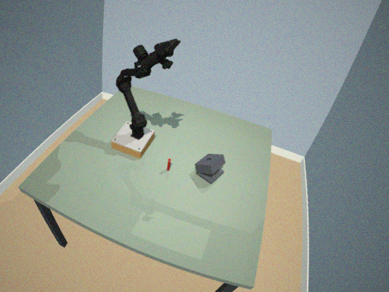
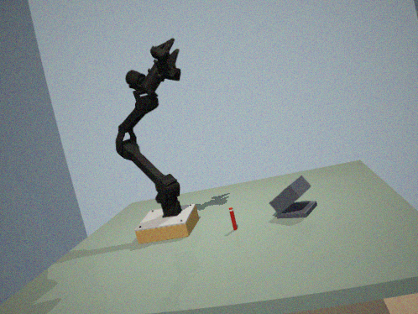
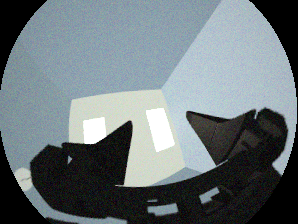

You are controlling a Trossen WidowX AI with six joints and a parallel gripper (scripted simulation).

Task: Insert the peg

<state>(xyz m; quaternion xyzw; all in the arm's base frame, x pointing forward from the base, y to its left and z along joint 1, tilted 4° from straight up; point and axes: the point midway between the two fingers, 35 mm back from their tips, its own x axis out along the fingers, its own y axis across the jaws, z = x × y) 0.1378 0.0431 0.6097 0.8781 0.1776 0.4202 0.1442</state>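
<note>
Right now my gripper tip is 64 cm above the red peg, 11 cm to the left of it and 10 cm short of it. Also, from my gripper tip: grey sloped panel (63 cm below, 30 cm ahead).
</note>
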